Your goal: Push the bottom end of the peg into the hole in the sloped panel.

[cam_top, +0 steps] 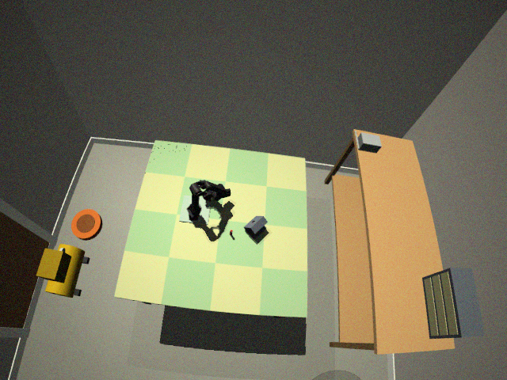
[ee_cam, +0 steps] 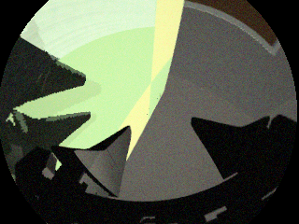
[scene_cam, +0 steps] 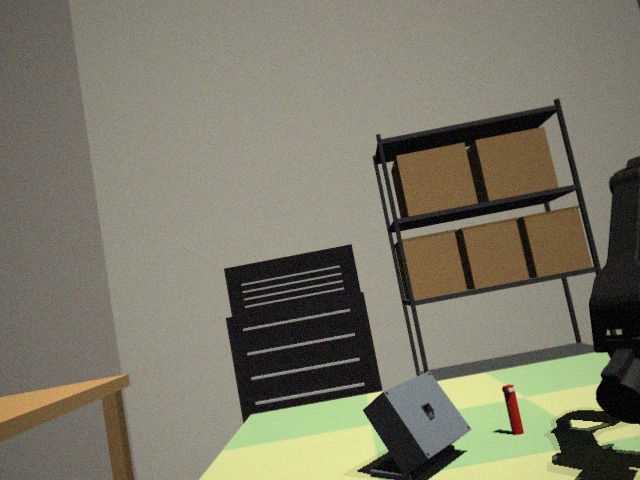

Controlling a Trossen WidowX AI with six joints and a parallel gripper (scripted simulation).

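Now: gripper tip 210 mm short of the red peg, 370 mm to the left of it and 30 mm above it. Round my gripper tip: grey sloped panel 380 mm ahead, 320 mm to the right, 10 mm below.
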